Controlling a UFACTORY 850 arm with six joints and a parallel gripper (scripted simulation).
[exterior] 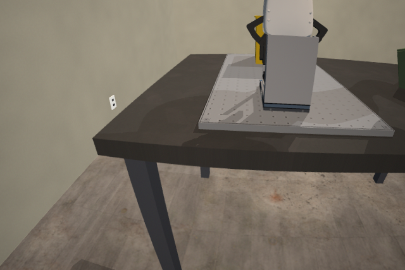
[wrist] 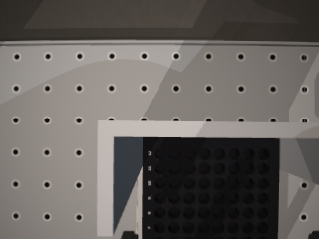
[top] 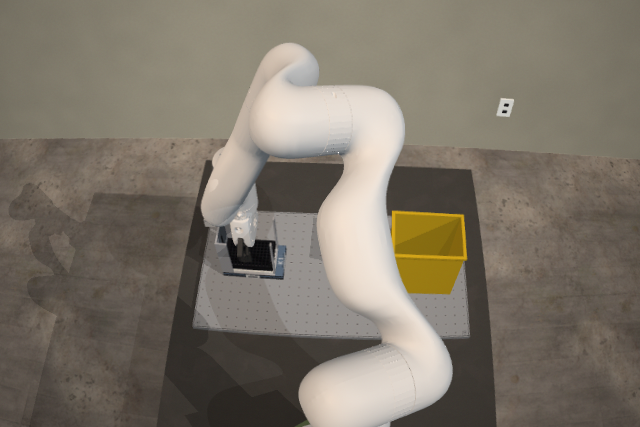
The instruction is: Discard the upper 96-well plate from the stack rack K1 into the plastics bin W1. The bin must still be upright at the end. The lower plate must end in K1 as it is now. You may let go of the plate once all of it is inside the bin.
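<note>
Now: hand 50 mm above the black 96-well plate. Round my hand: grey rack wall (70 mm to the left, 10 mm below); then white 96-well plate (60 mm below); then yellow plastics bin W1 (10 mm ahead, 440 mm to the right).
</note>
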